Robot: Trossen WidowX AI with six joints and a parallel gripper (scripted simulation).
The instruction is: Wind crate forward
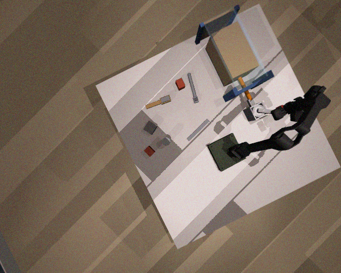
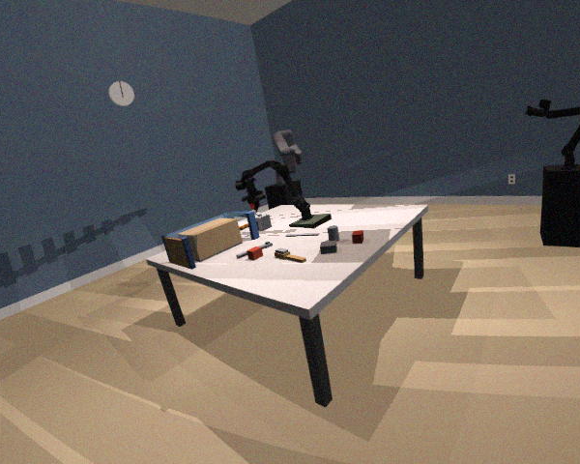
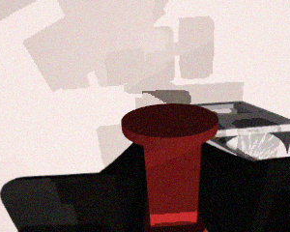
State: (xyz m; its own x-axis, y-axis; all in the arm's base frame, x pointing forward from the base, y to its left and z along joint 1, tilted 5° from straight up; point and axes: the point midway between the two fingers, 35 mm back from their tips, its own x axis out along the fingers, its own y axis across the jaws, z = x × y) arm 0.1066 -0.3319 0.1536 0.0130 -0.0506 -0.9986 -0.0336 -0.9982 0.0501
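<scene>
The winch handle is 20 mm ahead of my gripper tip, 30 mm to the left of it and 10 mm below it. The rest, counted from my gripper tip: blue frame: 220 mm ahead, 80 mm to the left, 10 mm below; then red knob: 20 mm above; then grey winch: 40 mm ahead, 80 mm to the left, 80 mm below.
</scene>
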